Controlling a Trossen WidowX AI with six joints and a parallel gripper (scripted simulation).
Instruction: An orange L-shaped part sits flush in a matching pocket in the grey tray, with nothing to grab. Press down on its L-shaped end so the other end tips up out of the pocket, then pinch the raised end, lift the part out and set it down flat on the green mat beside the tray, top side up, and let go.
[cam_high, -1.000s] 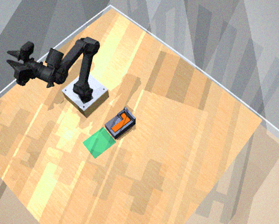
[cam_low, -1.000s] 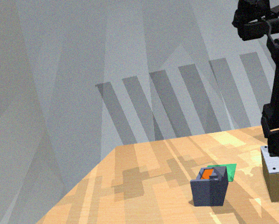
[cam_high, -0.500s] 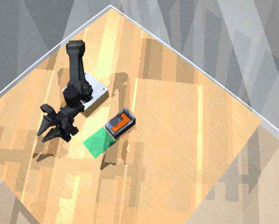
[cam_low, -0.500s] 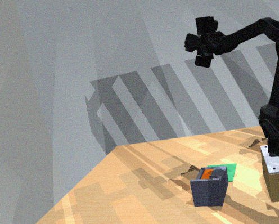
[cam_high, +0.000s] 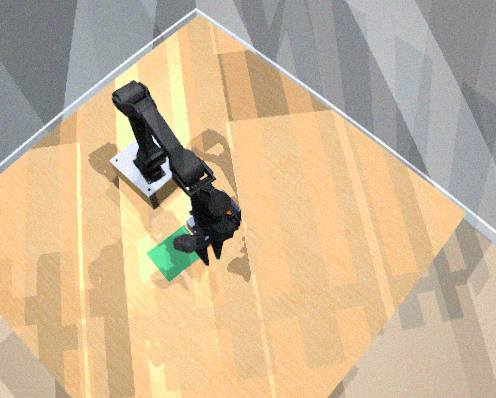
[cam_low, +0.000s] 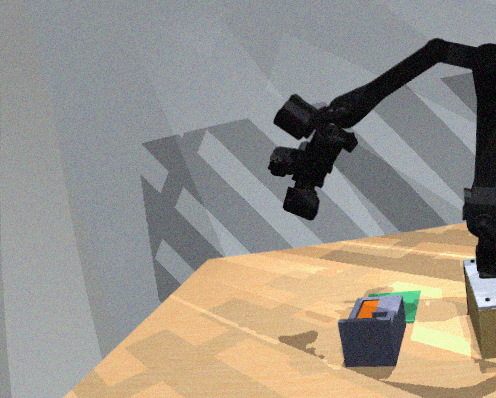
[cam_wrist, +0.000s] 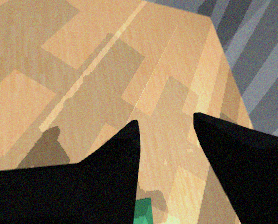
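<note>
My gripper tip is now 17 cm past the orange L-shaped part, 12 cm to the right of it and 21 cm above it. From my gripper tip the other things lie so: green mat: 16 cm behind, 5 cm to the right, 27 cm below.
</note>
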